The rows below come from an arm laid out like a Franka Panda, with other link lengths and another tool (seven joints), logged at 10 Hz.
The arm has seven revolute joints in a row. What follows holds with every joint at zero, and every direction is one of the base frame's. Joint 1 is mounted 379.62 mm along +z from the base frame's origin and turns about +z. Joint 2 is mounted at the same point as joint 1 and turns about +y. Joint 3 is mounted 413.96 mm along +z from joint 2 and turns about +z. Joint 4 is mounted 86.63 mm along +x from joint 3 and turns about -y. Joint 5 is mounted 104.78 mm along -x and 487.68 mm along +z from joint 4 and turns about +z. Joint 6 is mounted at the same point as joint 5 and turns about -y. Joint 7 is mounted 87.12 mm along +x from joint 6 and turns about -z. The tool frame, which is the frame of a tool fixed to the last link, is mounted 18 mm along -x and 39 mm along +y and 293.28 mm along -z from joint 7; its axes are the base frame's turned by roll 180, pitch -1.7 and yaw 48.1 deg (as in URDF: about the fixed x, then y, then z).
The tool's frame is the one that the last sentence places.
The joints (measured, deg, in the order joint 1, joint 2, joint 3, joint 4, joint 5, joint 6, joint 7), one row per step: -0.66, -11.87, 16.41, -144.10, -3.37, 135.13, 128.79; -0.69, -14.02, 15.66, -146.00, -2.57, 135.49, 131.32; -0.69, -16.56, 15.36, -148.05, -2.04, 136.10, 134.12; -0.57, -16.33, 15.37, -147.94, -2.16, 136.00, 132.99; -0.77, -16.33, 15.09, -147.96, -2.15, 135.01, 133.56; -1.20, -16.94, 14.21, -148.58, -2.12, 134.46, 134.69; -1.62, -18.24, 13.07, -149.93, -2.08, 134.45, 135.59; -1.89, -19.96, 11.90, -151.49, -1.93, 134.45, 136.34; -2.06, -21.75, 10.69, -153.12, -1.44, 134.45, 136.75
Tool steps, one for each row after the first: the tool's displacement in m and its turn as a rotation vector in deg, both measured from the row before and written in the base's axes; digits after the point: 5 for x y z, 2 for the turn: -0.00982, -0.01263, 0.00296, 0.52, -0.75, -3.90; -0.01025, -0.00894, 0.00515, 0.33, -1.29, -3.51; -0.00006, 0.00202, -0.00133, -0.19, 0.29, 1.33; -0.00402, -0.00627, -0.00249, -0.13, 0.92, -1.14; -0.00493, -0.01473, -0.00134, 0.06, 0.42, -2.52; -0.00764, -0.01733, -0.00095, 0.12, -0.05, -2.53; -0.00937, -0.01568, 0.00047, 0.21, -0.25, -2.33; -0.01046, -0.01352, -0.00014, 0.51, -0.20, -2.15
